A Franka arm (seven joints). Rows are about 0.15 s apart.
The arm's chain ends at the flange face. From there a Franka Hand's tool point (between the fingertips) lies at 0.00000 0.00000 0.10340 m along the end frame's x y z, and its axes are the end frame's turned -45 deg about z.
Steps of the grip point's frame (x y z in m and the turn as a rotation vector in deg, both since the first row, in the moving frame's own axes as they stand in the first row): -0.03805, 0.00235, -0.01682, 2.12, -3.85, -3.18; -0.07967, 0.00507, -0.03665, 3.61, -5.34, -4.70; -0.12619, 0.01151, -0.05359, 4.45, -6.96, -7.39
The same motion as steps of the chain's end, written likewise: -0.01770, 0.02615, -0.01652, -1.22, -4.22, -3.18; -0.04146, 0.05725, -0.03600, -1.22, -6.33, -4.70; -0.06683, 0.09325, -0.05252, -1.77, -8.07, -7.39
